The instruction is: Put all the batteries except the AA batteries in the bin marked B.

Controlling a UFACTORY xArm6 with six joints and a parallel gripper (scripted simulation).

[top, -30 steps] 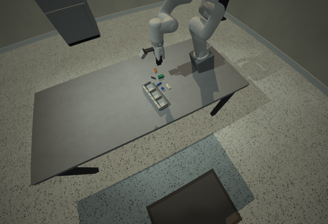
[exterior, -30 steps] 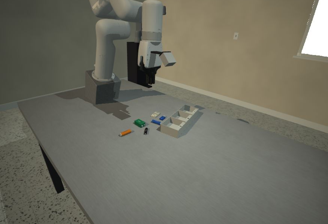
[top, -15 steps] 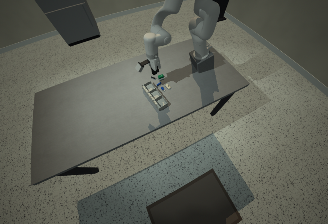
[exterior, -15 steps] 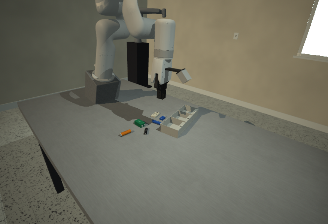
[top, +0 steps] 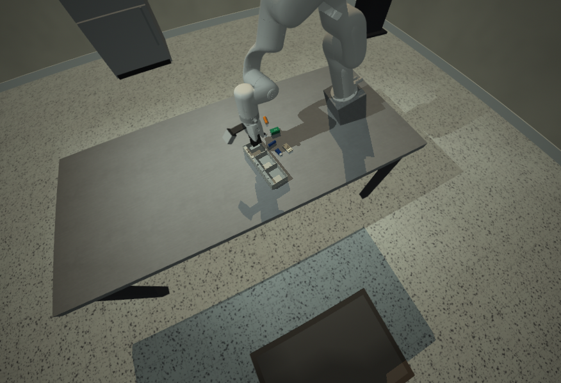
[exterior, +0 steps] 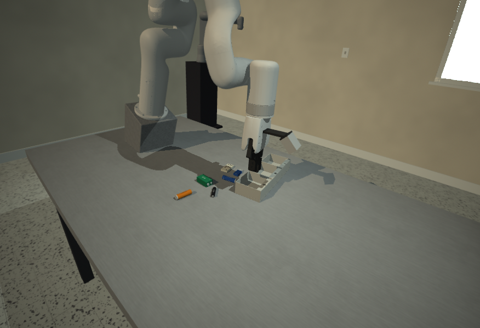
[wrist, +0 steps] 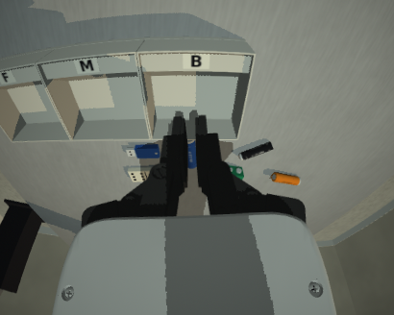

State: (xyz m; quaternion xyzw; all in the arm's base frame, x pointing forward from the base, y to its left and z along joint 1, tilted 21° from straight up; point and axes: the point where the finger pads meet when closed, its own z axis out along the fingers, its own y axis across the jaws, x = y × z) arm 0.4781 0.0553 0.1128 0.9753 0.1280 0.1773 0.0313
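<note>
The grey bin row lies 8 cm to the left of my hand, 7 cm below it and 1 cm behind it. Also, from my hand: black cylindrical battery (10 cm to the right, 9 cm below, 7 cm behind); then blue cylindrical battery (8 cm below, 8 cm behind, 1 cm to the right); then blue USB stick (10 cm behind, 9 cm below, 5 cm to the left).
</note>
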